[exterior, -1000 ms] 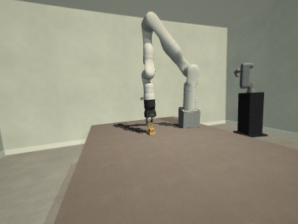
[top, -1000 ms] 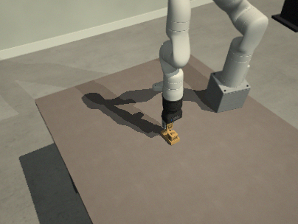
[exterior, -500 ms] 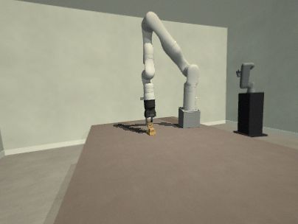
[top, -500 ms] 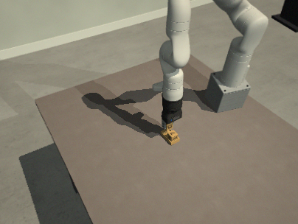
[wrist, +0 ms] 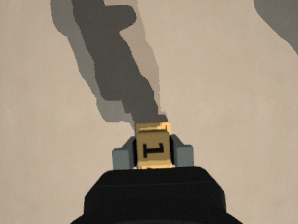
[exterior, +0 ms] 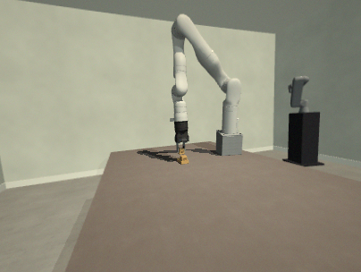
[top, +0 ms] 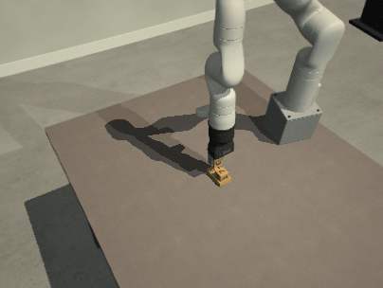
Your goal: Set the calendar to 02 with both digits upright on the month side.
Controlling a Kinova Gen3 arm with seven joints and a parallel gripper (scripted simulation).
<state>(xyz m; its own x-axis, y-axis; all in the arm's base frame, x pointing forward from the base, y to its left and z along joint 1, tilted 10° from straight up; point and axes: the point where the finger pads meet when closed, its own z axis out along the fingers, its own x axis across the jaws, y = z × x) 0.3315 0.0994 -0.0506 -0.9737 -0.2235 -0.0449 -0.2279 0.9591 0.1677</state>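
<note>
My gripper is now 1 cm above the orange cube. From my hand the other things lie so: tray 6 cm below, 2 cm to the left, 1 cm behind.
</note>
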